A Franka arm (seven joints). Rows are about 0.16 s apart.
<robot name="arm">
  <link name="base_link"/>
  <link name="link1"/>
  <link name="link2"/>
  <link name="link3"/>
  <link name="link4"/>
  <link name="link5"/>
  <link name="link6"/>
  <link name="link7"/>
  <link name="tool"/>
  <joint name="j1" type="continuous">
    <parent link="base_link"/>
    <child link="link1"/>
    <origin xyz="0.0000 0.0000 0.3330" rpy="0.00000 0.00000 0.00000"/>
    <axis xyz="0 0 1"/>
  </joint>
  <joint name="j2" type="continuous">
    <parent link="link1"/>
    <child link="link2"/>
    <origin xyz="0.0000 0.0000 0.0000" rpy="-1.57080 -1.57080 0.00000"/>
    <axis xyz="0 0 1"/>
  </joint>
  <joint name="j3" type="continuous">
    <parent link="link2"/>
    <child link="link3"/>
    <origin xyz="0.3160 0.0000 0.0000" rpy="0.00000 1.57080 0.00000"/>
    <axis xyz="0 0 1"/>
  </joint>
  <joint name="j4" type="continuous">
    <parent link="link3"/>
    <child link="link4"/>
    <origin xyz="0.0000 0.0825 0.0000" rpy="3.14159 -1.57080 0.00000"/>
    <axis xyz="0 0 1"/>
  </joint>
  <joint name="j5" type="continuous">
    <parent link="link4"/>
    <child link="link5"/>
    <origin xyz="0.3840 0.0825 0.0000" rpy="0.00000 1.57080 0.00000"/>
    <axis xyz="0 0 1"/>
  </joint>
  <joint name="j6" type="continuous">
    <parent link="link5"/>
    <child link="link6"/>
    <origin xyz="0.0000 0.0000 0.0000" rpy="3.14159 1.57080 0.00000"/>
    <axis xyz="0 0 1"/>
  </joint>
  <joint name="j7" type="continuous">
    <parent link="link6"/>
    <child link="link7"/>
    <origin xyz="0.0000 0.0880 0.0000" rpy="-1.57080 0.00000 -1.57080"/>
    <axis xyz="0 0 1"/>
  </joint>
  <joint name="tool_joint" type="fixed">
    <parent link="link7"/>
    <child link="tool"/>
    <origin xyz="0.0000 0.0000 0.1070" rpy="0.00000 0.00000 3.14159"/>
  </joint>
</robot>
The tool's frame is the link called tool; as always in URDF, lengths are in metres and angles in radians. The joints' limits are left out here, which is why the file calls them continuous.
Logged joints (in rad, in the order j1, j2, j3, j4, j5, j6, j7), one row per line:
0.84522, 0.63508, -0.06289, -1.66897, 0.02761, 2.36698, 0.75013
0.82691, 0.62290, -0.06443, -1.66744, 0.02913, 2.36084, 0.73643
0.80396, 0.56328, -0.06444, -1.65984, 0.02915, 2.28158, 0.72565
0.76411, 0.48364, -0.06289, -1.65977, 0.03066, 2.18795, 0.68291
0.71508, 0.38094, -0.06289, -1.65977, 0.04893, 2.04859, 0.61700
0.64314, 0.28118, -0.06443, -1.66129, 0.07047, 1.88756, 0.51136
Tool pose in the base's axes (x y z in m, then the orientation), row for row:
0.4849, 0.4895, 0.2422, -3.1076, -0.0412, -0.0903
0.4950, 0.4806, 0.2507, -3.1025, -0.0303, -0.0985
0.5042, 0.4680, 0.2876, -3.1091, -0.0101, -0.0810
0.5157, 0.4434, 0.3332, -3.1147, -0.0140, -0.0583
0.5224, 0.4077, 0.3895, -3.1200, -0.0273, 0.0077
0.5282, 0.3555, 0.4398, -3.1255, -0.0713, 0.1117
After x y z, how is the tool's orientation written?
As a rotation vector, in radians.
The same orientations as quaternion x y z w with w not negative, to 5 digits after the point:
-0.99936, -0.01325, -0.02904, 0.01620
-0.99927, -0.00976, -0.03173, 0.01869
-0.99953, -0.00325, -0.02604, 0.01571
-0.99973, -0.00449, -0.01871, 0.01316
-0.99990, -0.00875, 0.00247, 0.01073
-0.99908, -0.02279, 0.03571, 0.00664

